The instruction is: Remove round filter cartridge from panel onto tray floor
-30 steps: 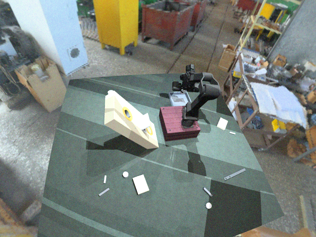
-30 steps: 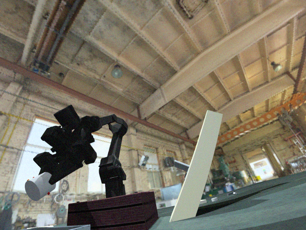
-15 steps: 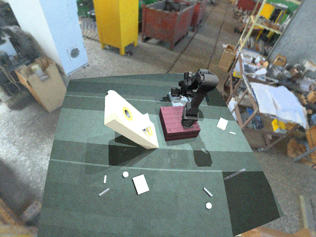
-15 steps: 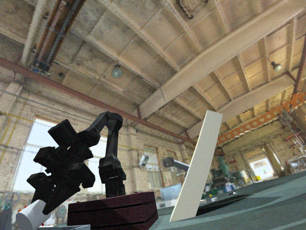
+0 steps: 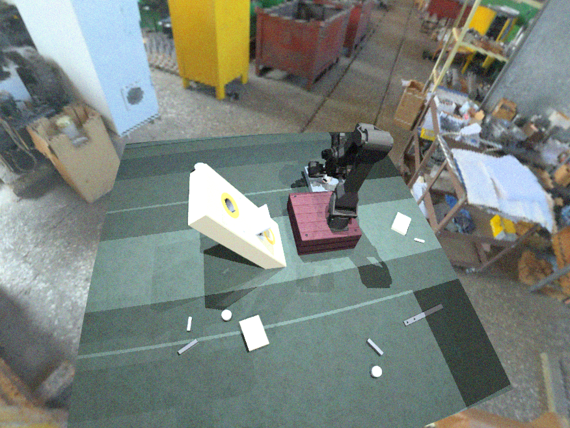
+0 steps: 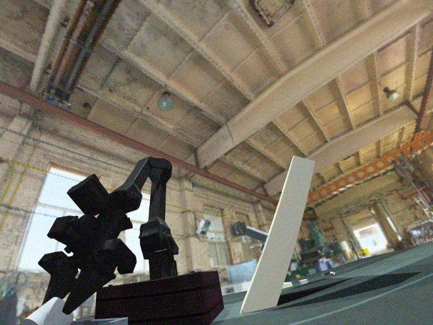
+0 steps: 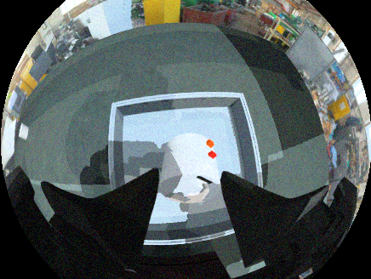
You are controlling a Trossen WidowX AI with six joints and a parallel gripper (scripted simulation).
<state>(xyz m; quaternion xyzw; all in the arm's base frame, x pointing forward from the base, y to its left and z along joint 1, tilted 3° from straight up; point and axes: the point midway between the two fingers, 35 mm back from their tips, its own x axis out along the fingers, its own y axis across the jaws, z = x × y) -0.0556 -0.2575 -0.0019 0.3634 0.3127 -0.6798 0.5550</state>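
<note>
Right now my gripper tip is 1 cm above the white round filter cartridge. From my gripper tip the other things lie so: grey bracket: 33 cm ahead, 27 cm to the left, 9 cm above; grey tray: 4 cm below, 1 cm to the right; cream service panel: 38 cm ahead, 27 cm to the left, 11 cm above.
</note>
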